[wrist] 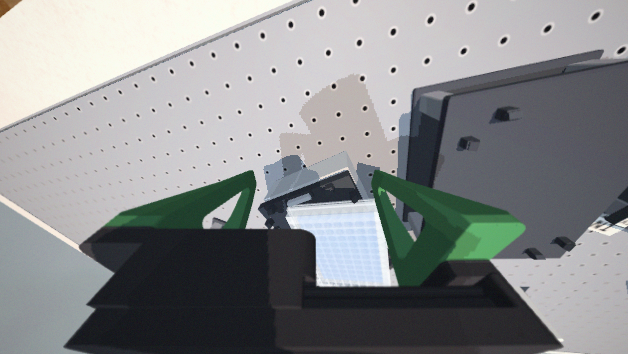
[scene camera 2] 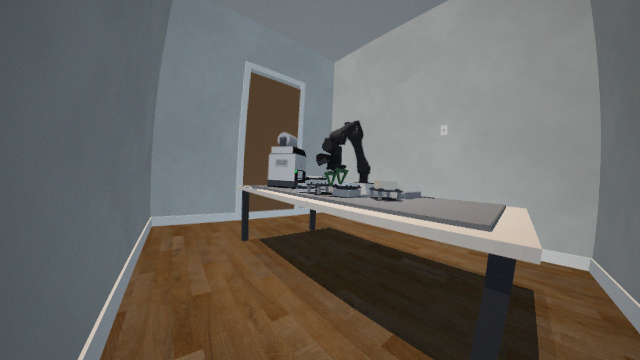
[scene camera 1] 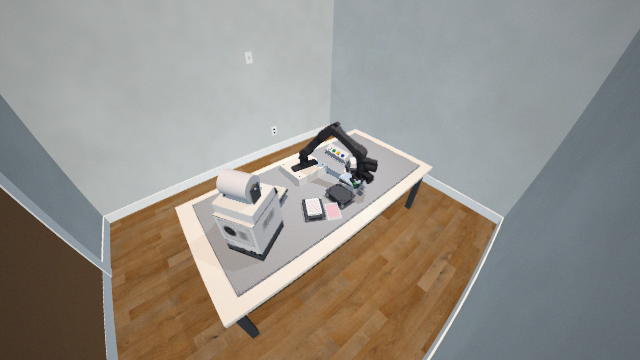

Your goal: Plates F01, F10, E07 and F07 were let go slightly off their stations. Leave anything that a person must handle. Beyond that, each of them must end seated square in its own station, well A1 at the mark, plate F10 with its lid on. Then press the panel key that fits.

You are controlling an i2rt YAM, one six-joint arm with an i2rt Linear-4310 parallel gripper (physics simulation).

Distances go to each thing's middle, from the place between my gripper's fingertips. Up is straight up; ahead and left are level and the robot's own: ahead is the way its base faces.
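Scene:
Hand 30 mm left of pale blue well plate (wrist: 351,250), 90 mm past it, 10 mm below it.

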